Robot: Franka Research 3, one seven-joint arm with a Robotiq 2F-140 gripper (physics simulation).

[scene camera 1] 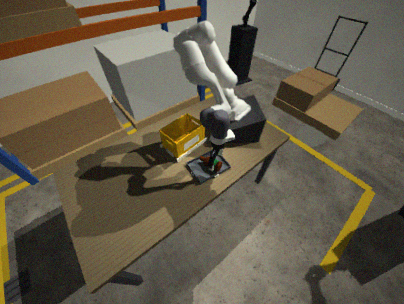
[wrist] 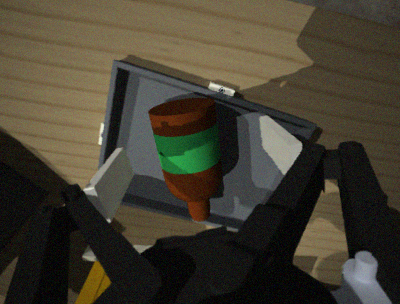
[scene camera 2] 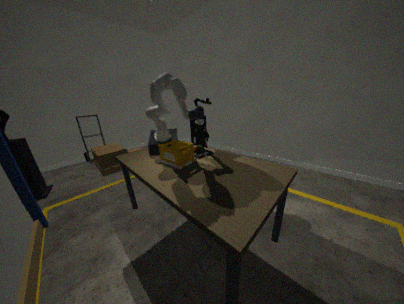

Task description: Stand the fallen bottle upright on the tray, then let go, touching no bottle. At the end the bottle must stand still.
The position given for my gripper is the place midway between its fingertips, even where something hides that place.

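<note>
What I can see here is my gripper [wrist: 193, 146], and there's a bottle [wrist: 185, 131] as well.
</note>
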